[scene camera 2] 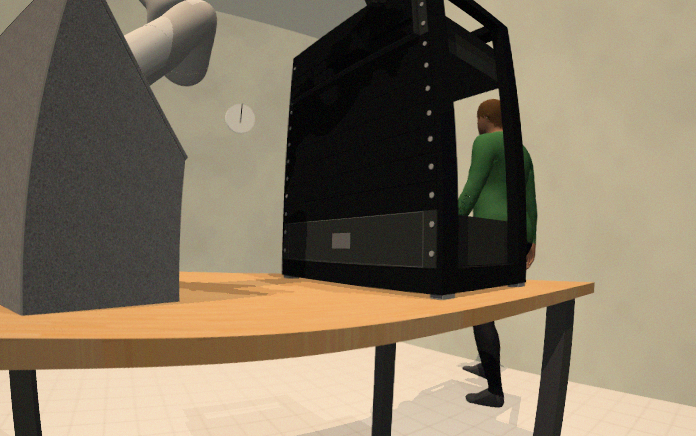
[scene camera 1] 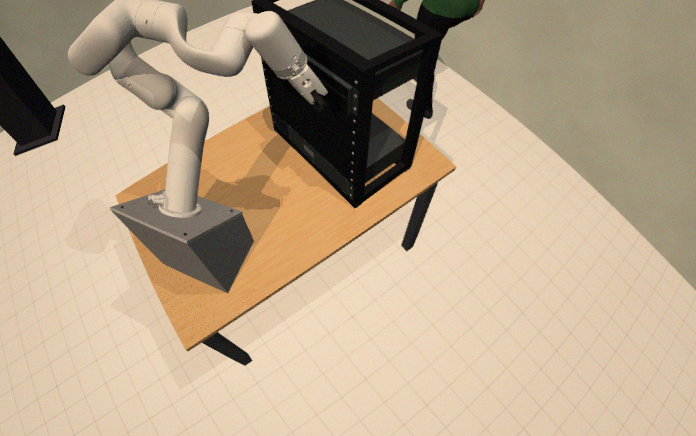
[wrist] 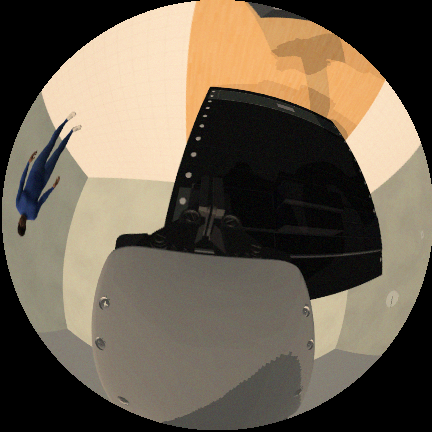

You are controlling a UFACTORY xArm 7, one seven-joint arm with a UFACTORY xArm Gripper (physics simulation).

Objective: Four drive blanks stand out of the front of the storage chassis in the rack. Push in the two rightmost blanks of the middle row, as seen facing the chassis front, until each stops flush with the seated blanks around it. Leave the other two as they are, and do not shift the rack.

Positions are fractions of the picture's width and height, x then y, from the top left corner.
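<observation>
Black rack: in scene camera 1 (0.52, 0.13), in scene camera 2 (0.53, 0.42), in the wrist view (0.68, 0.42).
</observation>
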